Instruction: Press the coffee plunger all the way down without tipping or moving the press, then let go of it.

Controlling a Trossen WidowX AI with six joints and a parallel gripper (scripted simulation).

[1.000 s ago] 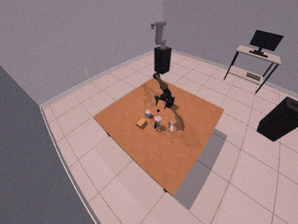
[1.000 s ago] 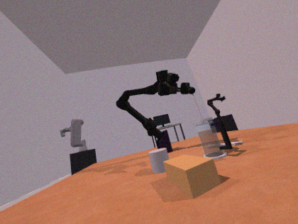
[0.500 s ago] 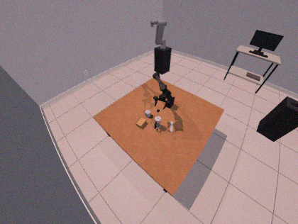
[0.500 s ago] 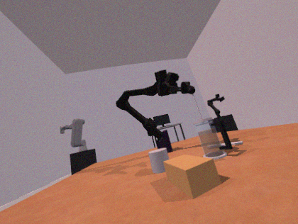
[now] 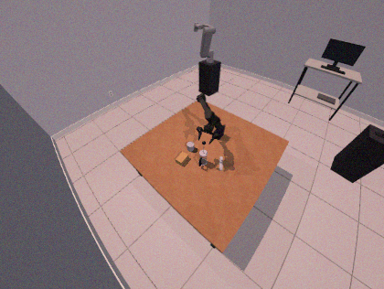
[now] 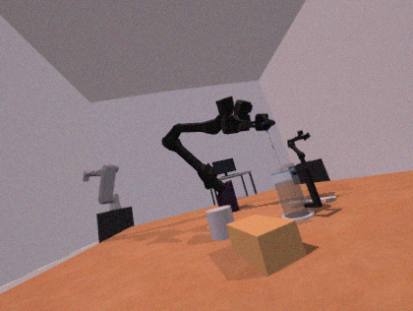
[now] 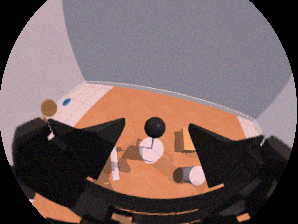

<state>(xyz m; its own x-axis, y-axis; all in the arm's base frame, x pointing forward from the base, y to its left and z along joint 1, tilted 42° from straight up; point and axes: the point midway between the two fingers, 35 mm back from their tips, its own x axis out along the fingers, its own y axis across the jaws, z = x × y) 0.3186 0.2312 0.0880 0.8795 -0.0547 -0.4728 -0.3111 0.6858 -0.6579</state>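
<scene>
My gripper tip is now 10 mm short of the coffee press, 10 mm to the right of it and 140 mm above it. Round my gripper tip: grey cup 30 mm behind, 200 mm to the right, 240 mm below; then tan box 120 mm ahead, 150 mm to the right, 250 mm below.
</scene>
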